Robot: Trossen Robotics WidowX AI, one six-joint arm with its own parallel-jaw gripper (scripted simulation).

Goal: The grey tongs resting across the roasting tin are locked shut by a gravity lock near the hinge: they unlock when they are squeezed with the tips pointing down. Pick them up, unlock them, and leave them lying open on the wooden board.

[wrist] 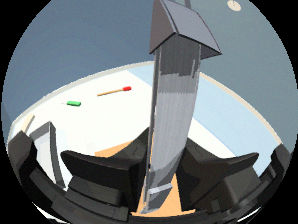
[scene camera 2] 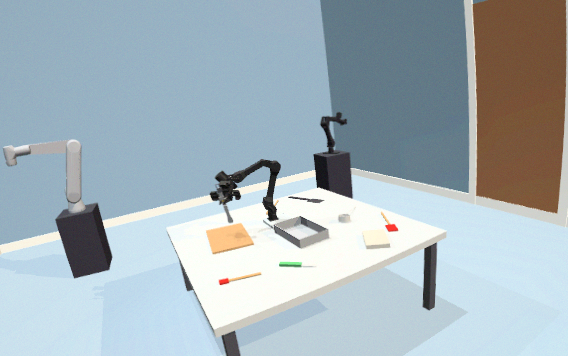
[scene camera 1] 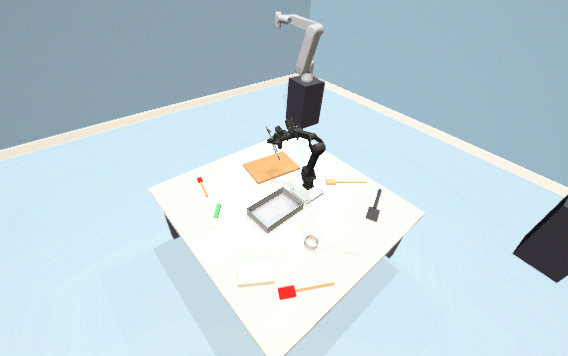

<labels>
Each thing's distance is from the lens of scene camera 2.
wooden board (scene camera 2: 222, 239): 2.03 m
grey roasting tin (scene camera 2: 299, 231): 2.02 m
</labels>
